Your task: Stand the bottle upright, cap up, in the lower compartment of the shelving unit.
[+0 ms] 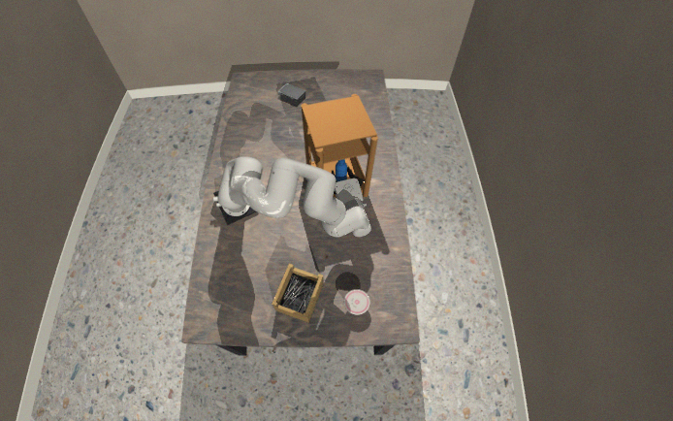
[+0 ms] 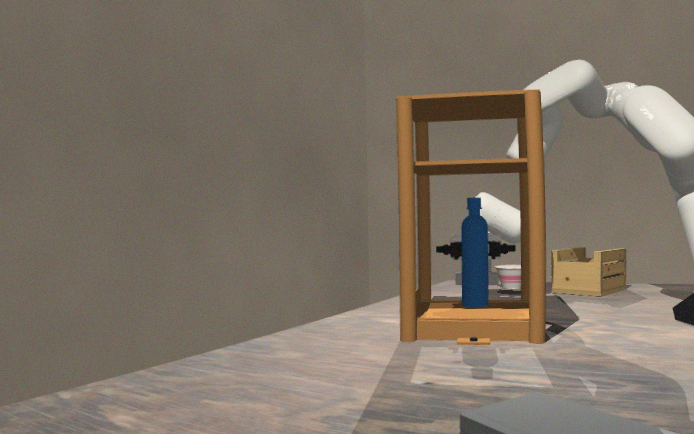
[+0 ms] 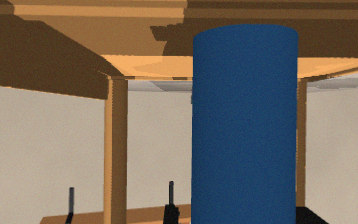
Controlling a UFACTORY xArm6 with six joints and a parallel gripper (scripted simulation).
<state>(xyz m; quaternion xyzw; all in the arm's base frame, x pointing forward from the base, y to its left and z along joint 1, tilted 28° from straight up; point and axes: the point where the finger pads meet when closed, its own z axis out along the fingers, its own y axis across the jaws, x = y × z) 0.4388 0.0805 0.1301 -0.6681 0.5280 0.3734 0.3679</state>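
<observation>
The orange shelving unit lies 6 cm to the left of my hand, 6 cm above it and 1 cm behind it. The rest, counted from my hand: pink-rimmed white bowl 52 cm to the right, 10 cm below, 3 cm behind; then grey block 64 cm to the left, 15 cm behind, 11 cm below.
</observation>
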